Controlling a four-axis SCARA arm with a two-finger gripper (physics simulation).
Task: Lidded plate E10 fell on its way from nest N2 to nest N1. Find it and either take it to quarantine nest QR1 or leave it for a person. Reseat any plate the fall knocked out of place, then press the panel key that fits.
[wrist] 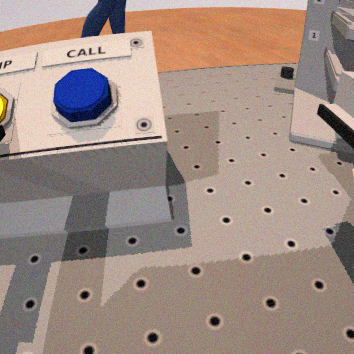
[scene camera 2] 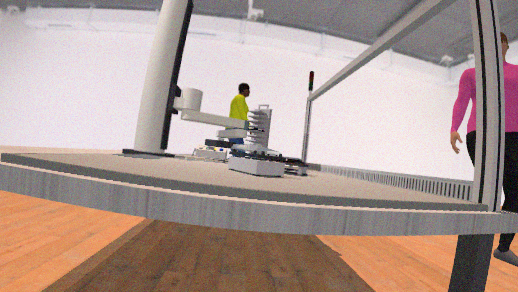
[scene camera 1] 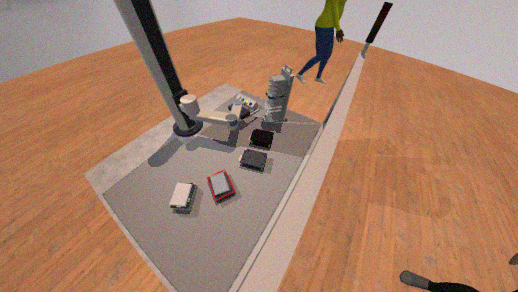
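Pixels of known places: gripper, between the fingertips: [wrist: 161,95] [scene camera 2: 225,150] [scene camera 1: 252,105]; arm's base, origin of its link: [scene camera 1: 188,126].
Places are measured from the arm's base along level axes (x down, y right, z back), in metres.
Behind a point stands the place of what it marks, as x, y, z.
My gripper [scene camera 1: 242,111] [scene camera 2: 217,143] [wrist: 161,95] @[-0.079, -0.477, -0.346] is open and empty, low beside the key panel [scene camera 1: 254,106] @[-0.056, -0.507, -0.350] [scene camera 2: 212,155] @[-0.030, -0.499, -0.255] [wrist: 100,167] @[-0.045, -0.483, -0.316]. In the wrist view one black fingertip shows at the left edge near the yellow key [wrist: 2,107] @[-0.077, -0.500, -0.275], and the other at the right. The blue CALL key [wrist: 82,95] @[-0.080, -0.488, -0.314] stands uncovered between them. In scene camera 1, a pale plate [scene camera 1: 182,194] @[-0.085, 0.414, -0.496] sits on a dark base, and a grey plate [scene camera 1: 220,183] @[-0.072, 0.241, -0.619] lies in a red-edged nest [scene camera 1: 230,196] @[-0.014, 0.256, -0.699]. No plate or nest label is readable, so I cannot tell which is E10.
A shelf tower [scene camera 1: 278,105] @[-0.168, -0.512, -0.586] [scene camera 2: 265,125] @[-0.298, -0.540, -0.611] [wrist: 311,65] @[-0.047, -0.602, -0.529] stands right of the panel. Two dark units [scene camera 1: 262,138] @[-0.070, -0.202, -0.632] [scene camera 1: 254,160] @[-0.060, -0.013, -0.689] stand on the table. A person in yellow [scene camera 1: 327,17] [scene camera 2: 239,107] is beyond the table; one in pink [scene camera 2: 510,95] stands right, by the frame post [scene camera 2: 486,100] @[-0.243, 0.709, -0.966].
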